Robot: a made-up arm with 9 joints. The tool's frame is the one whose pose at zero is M. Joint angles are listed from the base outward.
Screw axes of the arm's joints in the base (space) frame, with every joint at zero. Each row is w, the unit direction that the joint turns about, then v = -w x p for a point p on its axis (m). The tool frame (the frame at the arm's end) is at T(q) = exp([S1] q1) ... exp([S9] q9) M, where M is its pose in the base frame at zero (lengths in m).
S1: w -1 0 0 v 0 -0.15 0
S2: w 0 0 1 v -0.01 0.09 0
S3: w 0 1 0 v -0.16 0 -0.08
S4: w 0 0 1 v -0.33 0 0
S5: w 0 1 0 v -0.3 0 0.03
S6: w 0 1 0 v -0.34 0 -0.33
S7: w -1 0 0 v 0 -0.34 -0.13
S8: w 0 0 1 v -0.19 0.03 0
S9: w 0 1 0 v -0.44 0 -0.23
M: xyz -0.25 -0.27 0.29 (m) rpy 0 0 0 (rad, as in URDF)
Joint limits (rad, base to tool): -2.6..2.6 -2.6..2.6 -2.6..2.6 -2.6..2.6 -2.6..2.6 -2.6..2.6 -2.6..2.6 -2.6..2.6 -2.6..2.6
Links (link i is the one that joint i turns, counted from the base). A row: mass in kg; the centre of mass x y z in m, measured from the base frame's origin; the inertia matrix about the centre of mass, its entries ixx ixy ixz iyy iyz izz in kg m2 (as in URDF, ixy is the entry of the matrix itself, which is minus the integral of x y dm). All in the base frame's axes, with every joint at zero. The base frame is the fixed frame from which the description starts. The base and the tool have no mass.
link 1: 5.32; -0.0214 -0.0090 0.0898; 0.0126 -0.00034 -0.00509 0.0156 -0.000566 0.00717
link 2: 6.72; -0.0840 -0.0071 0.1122; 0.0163 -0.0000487 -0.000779 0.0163 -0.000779 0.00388
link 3: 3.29; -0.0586 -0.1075 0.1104; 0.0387 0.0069 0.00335 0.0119 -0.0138 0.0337
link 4: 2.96; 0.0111 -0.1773 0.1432; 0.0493 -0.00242 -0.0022 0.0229 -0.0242 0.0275
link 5: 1.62; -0.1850 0.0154 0.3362; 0.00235 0 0.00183 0.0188 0 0.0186
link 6: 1.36; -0.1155 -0.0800 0.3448; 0.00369 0.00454 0 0.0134 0 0.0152
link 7: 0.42; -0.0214 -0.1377 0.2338; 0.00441 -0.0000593 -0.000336 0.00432 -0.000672 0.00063
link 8: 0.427; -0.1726 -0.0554 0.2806; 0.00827 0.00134 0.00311 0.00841 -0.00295 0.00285
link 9: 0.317; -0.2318 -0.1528 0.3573; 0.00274 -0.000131 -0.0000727 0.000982 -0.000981 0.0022
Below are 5 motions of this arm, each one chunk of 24 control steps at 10 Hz.
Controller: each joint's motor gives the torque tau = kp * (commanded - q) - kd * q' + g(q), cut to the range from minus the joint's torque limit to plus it. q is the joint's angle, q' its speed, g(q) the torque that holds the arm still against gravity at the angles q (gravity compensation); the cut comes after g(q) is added. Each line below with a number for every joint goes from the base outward.
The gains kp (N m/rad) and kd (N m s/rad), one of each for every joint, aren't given. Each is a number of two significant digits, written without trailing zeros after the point. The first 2 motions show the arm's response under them.
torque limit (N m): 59 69 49 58 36 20 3.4 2.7 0.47
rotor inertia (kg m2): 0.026 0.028 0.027 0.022 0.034 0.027 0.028 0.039 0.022
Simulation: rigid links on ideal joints. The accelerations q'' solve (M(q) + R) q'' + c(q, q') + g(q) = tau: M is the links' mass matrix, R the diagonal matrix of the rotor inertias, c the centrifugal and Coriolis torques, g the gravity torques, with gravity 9.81 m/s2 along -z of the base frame. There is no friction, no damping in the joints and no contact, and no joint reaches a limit. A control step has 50 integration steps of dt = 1/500 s. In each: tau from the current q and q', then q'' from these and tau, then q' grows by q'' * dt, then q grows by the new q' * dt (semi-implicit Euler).
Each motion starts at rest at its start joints. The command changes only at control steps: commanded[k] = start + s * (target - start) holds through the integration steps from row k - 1 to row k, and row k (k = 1, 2, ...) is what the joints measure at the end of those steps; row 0 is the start. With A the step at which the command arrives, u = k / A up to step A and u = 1 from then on. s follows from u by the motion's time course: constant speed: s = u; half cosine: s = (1 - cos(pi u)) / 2; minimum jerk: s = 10 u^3 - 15 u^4 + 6 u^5; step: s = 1 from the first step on.
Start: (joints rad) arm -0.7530 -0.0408 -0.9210 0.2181 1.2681 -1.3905 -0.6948 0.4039 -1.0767
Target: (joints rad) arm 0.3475 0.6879 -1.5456 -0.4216 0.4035 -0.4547 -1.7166 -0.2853 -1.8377
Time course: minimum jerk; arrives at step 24
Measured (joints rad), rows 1 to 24:
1: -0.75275 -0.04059 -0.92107 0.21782 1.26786 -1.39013 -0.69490 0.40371 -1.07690
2: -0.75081 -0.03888 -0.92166 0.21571 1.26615 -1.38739 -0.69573 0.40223 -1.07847
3: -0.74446 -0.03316 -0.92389 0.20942 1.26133 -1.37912 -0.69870 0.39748 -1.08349
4: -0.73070 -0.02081 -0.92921 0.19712 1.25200 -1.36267 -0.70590 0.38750 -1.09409
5: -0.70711 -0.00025 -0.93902 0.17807 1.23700 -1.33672 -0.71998 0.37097 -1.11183
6: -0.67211 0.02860 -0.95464 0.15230 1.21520 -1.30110 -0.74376 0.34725 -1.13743
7: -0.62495 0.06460 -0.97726 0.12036 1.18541 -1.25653 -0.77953 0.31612 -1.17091
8: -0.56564 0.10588 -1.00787 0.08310 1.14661 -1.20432 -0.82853 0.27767 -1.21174
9: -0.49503 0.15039 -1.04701 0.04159 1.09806 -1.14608 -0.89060 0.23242 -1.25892
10: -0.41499 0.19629 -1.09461 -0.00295 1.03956 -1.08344 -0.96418 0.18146 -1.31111
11: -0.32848 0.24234 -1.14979 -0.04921 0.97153 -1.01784 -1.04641 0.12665 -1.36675
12: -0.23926 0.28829 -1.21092 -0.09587 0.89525 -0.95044 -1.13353 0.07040 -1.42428
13: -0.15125 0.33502 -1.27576 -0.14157 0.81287 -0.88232 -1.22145 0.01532 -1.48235
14: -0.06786 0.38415 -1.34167 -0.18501 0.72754 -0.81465 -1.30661 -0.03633 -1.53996
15: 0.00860 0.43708 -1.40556 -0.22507 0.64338 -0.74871 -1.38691 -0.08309 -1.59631
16: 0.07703 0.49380 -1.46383 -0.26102 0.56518 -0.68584 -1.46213 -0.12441 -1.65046
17: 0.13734 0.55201 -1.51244 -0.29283 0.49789 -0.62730 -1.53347 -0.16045 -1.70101
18: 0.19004 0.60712 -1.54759 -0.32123 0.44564 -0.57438 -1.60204 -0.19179 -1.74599
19: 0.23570 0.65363 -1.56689 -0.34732 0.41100 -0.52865 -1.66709 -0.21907 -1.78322
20: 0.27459 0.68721 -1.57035 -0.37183 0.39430 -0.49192 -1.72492 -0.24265 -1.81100
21: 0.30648 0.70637 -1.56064 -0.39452 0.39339 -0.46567 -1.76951 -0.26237 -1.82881
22: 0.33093 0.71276 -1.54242 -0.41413 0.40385 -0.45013 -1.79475 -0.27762 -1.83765
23: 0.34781 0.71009 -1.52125 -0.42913 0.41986 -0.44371 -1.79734 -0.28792 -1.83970
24: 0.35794 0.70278 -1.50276 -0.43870 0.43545 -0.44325 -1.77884 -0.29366 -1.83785
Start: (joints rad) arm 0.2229 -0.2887 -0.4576 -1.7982 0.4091 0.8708 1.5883 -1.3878 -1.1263
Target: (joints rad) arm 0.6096 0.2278 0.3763 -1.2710 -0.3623 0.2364 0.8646 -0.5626 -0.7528
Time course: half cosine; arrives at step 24
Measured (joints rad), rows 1 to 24:
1: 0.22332 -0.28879 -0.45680 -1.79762 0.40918 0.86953 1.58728 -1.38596 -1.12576
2: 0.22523 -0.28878 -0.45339 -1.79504 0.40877 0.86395 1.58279 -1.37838 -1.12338
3: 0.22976 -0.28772 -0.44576 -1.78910 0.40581 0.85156 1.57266 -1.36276 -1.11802
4: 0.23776 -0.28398 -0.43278 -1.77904 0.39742 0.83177 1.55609 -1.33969 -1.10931
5: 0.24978 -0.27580 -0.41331 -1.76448 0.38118 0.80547 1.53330 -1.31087 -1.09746
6: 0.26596 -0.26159 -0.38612 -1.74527 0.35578 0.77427 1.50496 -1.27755 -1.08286
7: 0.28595 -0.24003 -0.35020 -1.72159 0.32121 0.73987 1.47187 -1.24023 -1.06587
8: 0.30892 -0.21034 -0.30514 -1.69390 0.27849 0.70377 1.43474 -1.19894 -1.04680
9: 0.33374 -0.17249 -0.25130 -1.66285 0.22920 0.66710 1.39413 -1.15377 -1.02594
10: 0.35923 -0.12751 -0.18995 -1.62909 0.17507 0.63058 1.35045 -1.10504 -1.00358
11: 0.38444 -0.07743 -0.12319 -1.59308 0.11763 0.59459 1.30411 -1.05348 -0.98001
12: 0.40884 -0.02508 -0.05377 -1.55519 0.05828 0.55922 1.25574 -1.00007 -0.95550
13: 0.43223 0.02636 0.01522 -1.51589 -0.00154 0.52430 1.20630 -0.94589 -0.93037
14: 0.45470 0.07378 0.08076 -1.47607 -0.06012 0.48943 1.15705 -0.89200 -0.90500
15: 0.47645 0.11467 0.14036 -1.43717 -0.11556 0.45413 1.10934 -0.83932 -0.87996
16: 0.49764 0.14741 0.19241 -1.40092 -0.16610 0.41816 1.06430 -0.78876 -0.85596
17: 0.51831 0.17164 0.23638 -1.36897 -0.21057 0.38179 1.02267 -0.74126 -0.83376
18: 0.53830 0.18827 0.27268 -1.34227 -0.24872 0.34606 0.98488 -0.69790 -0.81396
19: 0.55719 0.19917 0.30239 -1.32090 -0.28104 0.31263 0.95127 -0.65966 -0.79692
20: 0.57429 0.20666 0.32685 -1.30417 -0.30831 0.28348 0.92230 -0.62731 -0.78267
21: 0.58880 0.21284 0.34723 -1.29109 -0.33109 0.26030 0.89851 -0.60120 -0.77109
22: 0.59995 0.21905 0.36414 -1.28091 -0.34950 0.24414 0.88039 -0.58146 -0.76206
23: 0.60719 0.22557 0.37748 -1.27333 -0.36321 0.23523 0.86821 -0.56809 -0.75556
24: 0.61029 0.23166 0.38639 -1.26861 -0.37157 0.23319 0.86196 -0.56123 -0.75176
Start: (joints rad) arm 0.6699 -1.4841 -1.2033 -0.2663 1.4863 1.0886 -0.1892 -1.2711 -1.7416
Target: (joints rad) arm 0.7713 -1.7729 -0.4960 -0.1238 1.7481 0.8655 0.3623 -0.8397 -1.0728
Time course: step
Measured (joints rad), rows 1 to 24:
1: 0.82682 -1.55738 -0.92667 -0.12904 1.49931 0.99342 -0.09927 -1.12915 -1.58913
2: 0.85103 -1.71382 -0.71940 -0.01324 1.50773 0.87821 0.12399 -0.92454 -1.26217
3: 0.82658 -1.84445 -0.62106 -0.03375 1.55718 0.85912 0.36993 -0.83274 -1.02884
4: 0.79671 -1.89472 -0.55890 -0.09573 1.64712 0.90850 0.51155 -0.83341 -0.95236
5: 0.77550 -1.86672 -0.49829 -0.13935 1.75176 0.95886 0.52731 -0.84613 -0.98300
6: 0.76000 -1.80107 -0.44258 -0.16130 1.85035 0.97549 0.48564 -0.83431 -1.03341
7: 0.74036 -1.74412 -0.39470 -0.17115 1.91975 0.95792 0.44610 -0.81226 -1.06363
8: 0.71747 -1.72138 -0.35214 -0.17451 1.94910 0.91901 0.42013 -0.79981 -1.07311
9: 0.69841 -1.73045 -0.32010 -0.17489 1.94684 0.87371 0.39620 -0.80105 -1.07455
10: 0.68893 -1.75378 -0.30805 -0.17502 1.92749 0.83638 0.36510 -0.80973 -1.07658
11: 0.69111 -1.77395 -0.32026 -0.17458 1.90111 0.81795 0.32676 -0.81857 -1.07995
12: 0.70321 -1.78221 -0.35402 -0.17078 1.87219 0.82194 0.28895 -0.82397 -1.08156
13: 0.72189 -1.77996 -0.40197 -0.16143 1.84182 0.84318 0.26387 -0.82647 -1.07930
14: 0.74413 -1.77449 -0.45522 -0.14698 1.80958 0.87089 0.26256 -0.82866 -1.07404
15: 0.76706 -1.77191 -0.50610 -0.12995 1.77460 0.89429 0.28818 -0.83246 -1.06845
16: 0.78774 -1.77327 -0.54922 -0.11314 1.73676 0.90682 0.33297 -0.83817 -1.06477
17: 0.80389 -1.77605 -0.58143 -0.09866 1.69832 0.90714 0.38219 -0.84522 -1.06378
18: 0.81455 -1.77742 -0.60137 -0.08817 1.66405 0.89793 0.42147 -0.85256 -1.06506
19: 0.81972 -1.77616 -0.60901 -0.08282 1.63965 0.88426 0.44247 -0.85863 -1.06759
20: 0.81986 -1.77305 -0.60526 -0.08298 1.62962 0.87156 0.44426 -0.86173 -1.07027
21: 0.81559 -1.77011 -0.59171 -0.08809 1.63567 0.86385 0.43138 -0.86090 -1.07227
22: 0.80768 -1.76924 -0.57057 -0.09681 1.65612 0.86261 0.41054 -0.85648 -1.07317
23: 0.79709 -1.77089 -0.54441 -0.10744 1.68657 0.86665 0.38792 -0.84995 -1.07300
24: 0.78496 -1.77381 -0.51595 -0.11838 1.72138 0.87285 0.36779 -0.84302 -1.07210

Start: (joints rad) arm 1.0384 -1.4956 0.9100 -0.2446 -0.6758 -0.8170 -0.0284 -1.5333 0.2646
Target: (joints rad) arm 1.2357 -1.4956 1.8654 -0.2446 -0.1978 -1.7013 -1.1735 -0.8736 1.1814
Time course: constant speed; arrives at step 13
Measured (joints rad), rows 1 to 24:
1: 1.05233 -1.49340 0.95169 -0.24430 -0.67353 -0.84585 -0.03356 -1.51399 0.28623
2: 1.06670 -1.49266 1.02518 -0.24528 -0.65907 -0.91504 -0.06120 -1.46367 0.34321
3: 1.07994 -1.49515 1.10553 -0.24742 -0.62866 -1.00136 -0.12302 -1.39888 0.42236
4: 1.09404 -1.49726 1.18214 -0.24818 -0.58713 -1.08406 -0.21744 -1.33770 0.50630
5: 1.10923 -1.49620 1.25509 -0.24622 -0.54089 -1.15711 -0.33433 -1.28572 0.58557
6: 1.12489 -1.49306 1.32706 -0.24249 -0.49411 -1.22454 -0.46144 -1.23949 0.65916
7: 1.14054 -1.49053 1.39940 -0.23880 -0.44885 -1.29166 -0.58818 -1.19434 0.72965
8: 1.15606 -1.49006 1.47220 -0.23629 -0.40616 -1.36029 -0.70704 -1.14792 0.79942
9: 1.17146 -1.49139 1.54523 -0.23502 -0.36654 -1.42931 -0.81396 -1.09968 0.86934
10: 1.18675 -1.49342 1.61841 -0.23461 -0.32983 -1.49734 -0.90814 -1.04979 0.93932
11: 1.20198 -1.49526 1.69172 -0.23478 -0.29512 -1.56423 -0.99145 -0.99880 1.00915
12: 1.21718 -1.49642 1.76512 -0.23541 -0.26117 -1.63083 -1.06752 -0.94739 1.07879
13: 1.23240 -1.49676 1.83847 -0.23635 -0.22691 -1.69786 -1.14054 -0.89617 1.14838
14: 1.23248 -1.49720 1.87301 -0.24004 -0.19522 -1.72324 -1.20892 -0.86265 1.19402
15: 1.22915 -1.49768 1.88248 -0.24449 -0.17077 -1.70702 -1.25663 -0.85677 1.20488
16: 1.22579 -1.49830 1.88855 -0.24674 -0.15373 -1.68761 -1.27153 -0.86800 1.19704
17: 1.22280 -1.49962 1.89484 -0.24758 -0.14178 -1.67890 -1.25631 -0.88134 1.18650
18: 1.22083 -1.50124 1.89871 -0.24850 -0.13399 -1.67716 -1.22226 -0.88830 1.18009
19: 1.22015 -1.50219 1.89926 -0.24985 -0.13110 -1.67750 -1.18188 -0.88847 1.17773
20: 1.22062 -1.50183 1.89732 -0.25130 -0.13375 -1.67857 -1.14541 -0.88523 1.17728
21: 1.22200 -1.50014 1.89367 -0.25247 -0.14142 -1.68072 -1.11958 -0.88166 1.17725
22: 1.22413 -1.49754 1.88857 -0.25309 -0.15266 -1.68432 -1.10737 -0.87904 1.17728
23: 1.22691 -1.49466 1.88217 -0.25290 -0.16583 -1.68921 -1.10842 -0.87732 1.17756
24: 1.23016 -1.49219 1.87482 -0.25172 -0.17959 -1.69489 -1.12000 -0.87598 1.17829

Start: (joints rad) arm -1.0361 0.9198 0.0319 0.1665 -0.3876 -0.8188 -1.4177 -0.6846 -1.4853
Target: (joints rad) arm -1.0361 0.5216 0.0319 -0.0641 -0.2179 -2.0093 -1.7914 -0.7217 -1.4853
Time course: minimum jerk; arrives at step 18
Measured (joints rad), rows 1 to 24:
1: -1.03613 0.91972 0.03201 0.16635 -0.38755 -0.81941 -1.41779 -0.68462 -1.48532
2: -1.03633 0.91891 0.03275 0.16518 -0.38704 -0.82427 -1.41862 -0.68477 -1.48547
3: -1.03670 0.91554 0.03457 0.16146 -0.38491 -0.84042 -1.42188 -0.68523 -1.48593
4: -1.03704 0.90668 0.03739 0.15386 -0.37946 -0.87548 -1.43003 -0.68626 -1.48675
5: -1.03712 0.88955 0.04074 0.14194 -0.36914 -0.93471 -1.44533 -0.68818 -1.48782
6: -1.03688 0.86280 0.04407 0.12634 -0.35313 -1.01936 -1.46903 -0.69129 -1.48891
7: -1.03644 0.82716 0.04673 0.10819 -0.33173 -1.12653 -1.50099 -0.69573 -1.48980
8: -1.03602 0.78500 0.04803 0.08859 -0.30647 -1.24992 -1.53981 -0.70138 -1.49033
9: -1.03576 0.73941 0.04752 0.06816 -0.28005 -1.38133 -1.58317 -0.70777 -1.49038
10: -1.03568 0.69340 0.04519 0.04708 -0.25569 -1.51241 -1.62818 -0.71409 -1.48993
11: -1.03570 0.64935 0.04141 0.02536 -0.23638 -1.63612 -1.67174 -0.71949 -1.48906
12: -1.03563 0.60894 0.03665 0.00327 -0.22404 -1.74726 -1.71088 -0.72331 -1.48787
13: -1.03535 0.57328 0.03128 -0.01854 -0.21936 -1.84223 -1.74304 -0.72538 -1.48645
14: -1.03477 0.54317 0.02557 -0.03903 -0.22200 -1.91849 -1.76644 -0.72588 -1.48481
15: -1.03400 0.51940 0.01981 -0.05703 -0.23085 -1.97453 -1.78022 -0.72520 -1.48298
16: -1.03327 0.50277 0.01443 -0.07143 -0.24415 -2.01031 -1.78469 -0.72371 -1.48109
17: -1.03292 0.49381 0.00995 -0.08135 -0.25940 -2.02794 -1.78140 -0.72173 -1.47942
18: -1.03327 0.49235 0.00697 -0.08627 -0.27339 -2.03239 -1.77327 -0.71960 -1.47840
19: -1.03454 0.49699 0.00589 -0.08627 -0.28254 -2.03092 -1.76441 -0.71772 -1.47844
20: -1.03662 0.50514 0.00635 -0.08191 -0.28446 -2.02845 -1.75921 -0.71656 -1.47963
21: -1.03900 0.51408 0.00773 -0.07429 -0.27909 -2.02619 -1.76061 -0.71652 -1.48162
22: -1.04110 0.52202 0.01001 -0.06509 -0.26816 -2.02386 -1.76913 -0.71765 -1.48385
23: -1.04253 0.52818 0.01347 -0.05638 -0.25412 -2.02109 -1.78313 -0.71955 -1.48582
24: -1.04311 0.53244 0.01825 -0.04995 -0.23923 -2.01772 -1.79951 -0.72152 -1.48727

